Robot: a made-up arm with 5 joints. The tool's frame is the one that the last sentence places.
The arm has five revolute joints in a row. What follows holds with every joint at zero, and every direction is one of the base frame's.
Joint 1 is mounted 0.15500 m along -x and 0.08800 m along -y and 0.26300 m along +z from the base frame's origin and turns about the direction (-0.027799, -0.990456, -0.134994), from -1.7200 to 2.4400 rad.
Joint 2 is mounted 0.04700 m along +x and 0.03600 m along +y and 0.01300 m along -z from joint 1 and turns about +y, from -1.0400 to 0.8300 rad.
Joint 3 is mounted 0.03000 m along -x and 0.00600 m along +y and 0.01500 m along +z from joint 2 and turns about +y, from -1.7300 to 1.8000 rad.
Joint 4 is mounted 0.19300 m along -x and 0.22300 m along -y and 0.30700 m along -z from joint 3 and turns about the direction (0.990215, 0.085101, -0.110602), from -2.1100 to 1.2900 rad.
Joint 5 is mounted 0.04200 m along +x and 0.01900 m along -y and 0.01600 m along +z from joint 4 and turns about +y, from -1.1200 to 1.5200 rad.
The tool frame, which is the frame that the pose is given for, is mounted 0.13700 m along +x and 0.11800 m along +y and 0.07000 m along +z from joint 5; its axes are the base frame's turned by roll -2.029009, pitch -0.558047 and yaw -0.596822 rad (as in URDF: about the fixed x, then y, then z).
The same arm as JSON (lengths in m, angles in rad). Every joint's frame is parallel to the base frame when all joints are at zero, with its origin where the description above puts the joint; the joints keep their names.
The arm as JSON. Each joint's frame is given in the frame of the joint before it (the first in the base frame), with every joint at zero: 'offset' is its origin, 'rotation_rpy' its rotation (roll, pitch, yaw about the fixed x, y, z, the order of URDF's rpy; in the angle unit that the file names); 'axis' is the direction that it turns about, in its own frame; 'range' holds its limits. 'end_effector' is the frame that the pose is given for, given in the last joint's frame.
{"length_unit": "m", "angle_unit": "rad", "chain": [{"id": "joint 1", "offset": [-0.155, -0.088, 0.263], "rotation_rpy": [0.0, 0.0, 0.0], "axis": [-0.027799, -0.990456, -0.134994], "range": [-1.72, 2.44]}, {"id": "joint 2", "offset": [0.047, 0.036, -0.013], "rotation_rpy": [0.0, 0.0, 0.0], "axis": [0.0, 1.0, 0.0], "range": [-1.04, 0.83]}, {"id": "joint 3", "offset": [-0.03, 0.006, 0.015], "rotation_rpy": [0.0, 0.0, 0.0], "axis": [0.0, 1.0, 0.0], "range": [-1.73, 1.8]}, {"id": "joint 4", "offset": [-0.193, -0.223, -0.307], "rotation_rpy": [0.0, 0.0, 0.0], "axis": [0.990215, 0.085101, -0.110602], "range": [-2.11, 1.29]}, {"id": "joint 5", "offset": [0.042, -0.019, 0.016], "rotation_rpy": [0.0, 0.0, 0.0], "axis": [0.0, 1.0, 0.0], "range": [-1.12, 1.52]}], "end_effector": {"offset": [0.137, 0.118, 0.07], "rotation_rpy": [-2.029, -0.558, -0.5968]}}
